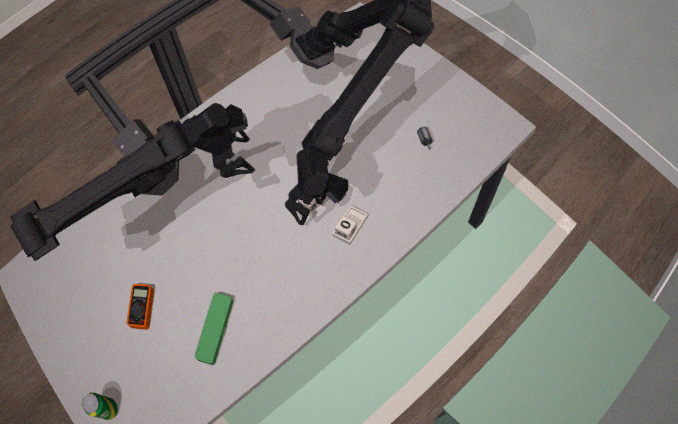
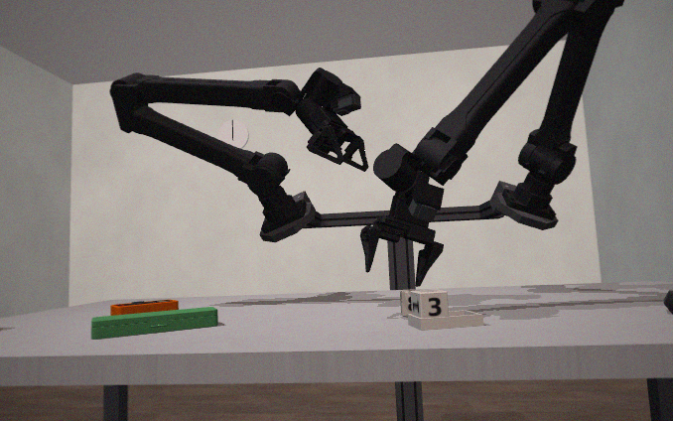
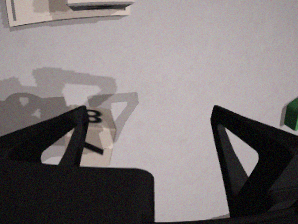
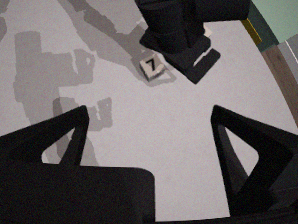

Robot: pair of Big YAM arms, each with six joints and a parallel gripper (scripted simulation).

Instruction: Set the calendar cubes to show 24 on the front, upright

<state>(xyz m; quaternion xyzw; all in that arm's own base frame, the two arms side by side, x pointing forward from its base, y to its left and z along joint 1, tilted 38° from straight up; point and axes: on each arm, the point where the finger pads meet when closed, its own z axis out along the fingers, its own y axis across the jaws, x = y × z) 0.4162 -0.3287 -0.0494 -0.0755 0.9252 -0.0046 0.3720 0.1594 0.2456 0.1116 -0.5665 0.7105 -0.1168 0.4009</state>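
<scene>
My left gripper is now 80 mm short of the calendar tray, 70 mm to the right of it and 70 mm above it. Round my left hand: green box: 40 mm ahead, 420 mm to the right, 60 mm below; dark object: 50 mm ahead, 450 mm to the left, 60 mm below.
</scene>
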